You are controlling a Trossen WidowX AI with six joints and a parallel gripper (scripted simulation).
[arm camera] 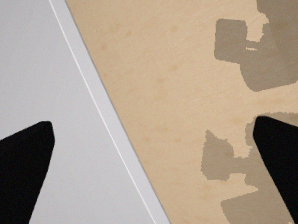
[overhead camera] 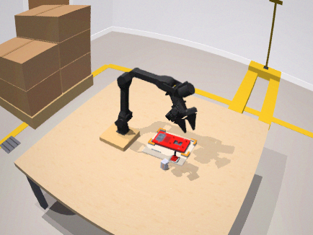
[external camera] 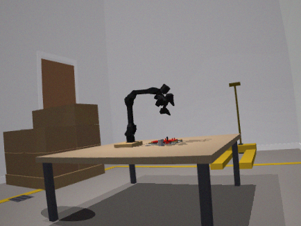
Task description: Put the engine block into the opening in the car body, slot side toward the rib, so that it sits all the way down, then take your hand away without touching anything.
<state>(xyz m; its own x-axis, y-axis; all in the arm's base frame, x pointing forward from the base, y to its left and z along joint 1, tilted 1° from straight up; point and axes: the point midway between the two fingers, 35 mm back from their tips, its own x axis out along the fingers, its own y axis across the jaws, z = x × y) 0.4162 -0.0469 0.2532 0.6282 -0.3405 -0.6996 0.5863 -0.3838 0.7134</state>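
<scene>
My gripper tip is now 240 mm above the grey engine block, 90 mm past it and 40 mm to the left of it.
</scene>
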